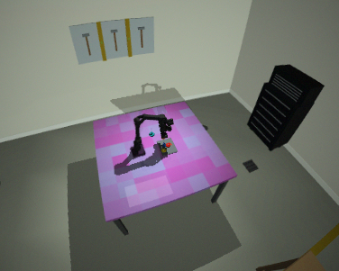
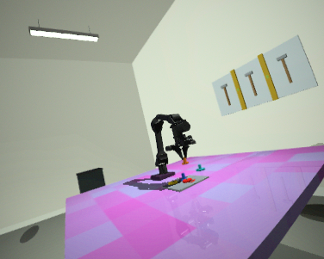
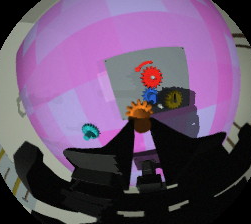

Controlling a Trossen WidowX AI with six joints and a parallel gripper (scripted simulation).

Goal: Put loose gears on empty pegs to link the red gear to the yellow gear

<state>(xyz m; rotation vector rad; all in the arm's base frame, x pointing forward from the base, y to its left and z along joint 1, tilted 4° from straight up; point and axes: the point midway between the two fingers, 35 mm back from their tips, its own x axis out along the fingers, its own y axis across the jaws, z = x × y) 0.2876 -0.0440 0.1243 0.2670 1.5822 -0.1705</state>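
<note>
My gripper tip is now 4 cm to the left of the blue gear and 10 cm above it. The rest, counted from my gripper tip: orange gear (1 cm below); then red gear (4 cm ahead, 5 cm to the right, 11 cm below); then red arrow (7 cm ahead, 4 cm to the right, 11 cm below).
</note>
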